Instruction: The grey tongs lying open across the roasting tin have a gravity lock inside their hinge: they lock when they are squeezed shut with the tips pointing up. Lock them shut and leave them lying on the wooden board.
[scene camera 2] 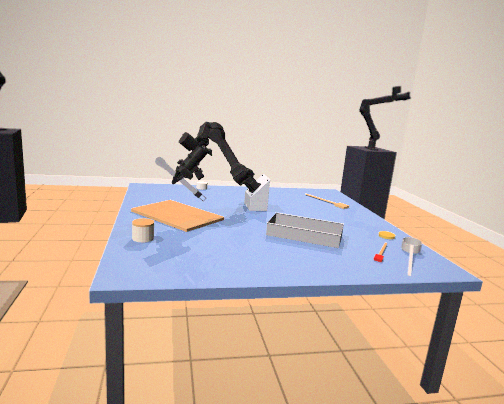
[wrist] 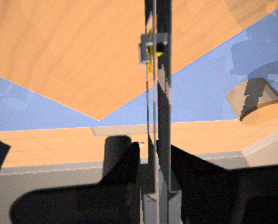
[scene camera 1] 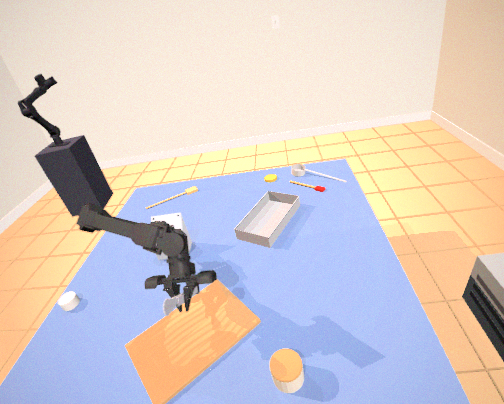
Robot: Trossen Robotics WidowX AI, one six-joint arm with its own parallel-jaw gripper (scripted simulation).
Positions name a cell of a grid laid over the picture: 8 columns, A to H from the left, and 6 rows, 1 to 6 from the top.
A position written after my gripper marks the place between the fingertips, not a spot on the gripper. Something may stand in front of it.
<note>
In view: my gripper (scene camera 1: C5), a wooden board (scene camera 2: C4) and a grey roasting tin (scene camera 1: E4).
My gripper also shows in the wrist view (wrist: E4). The wooden board also shows in the wrist view (wrist: C2). The grey roasting tin also shows in scene camera 2 (scene camera 2: F4).
</note>
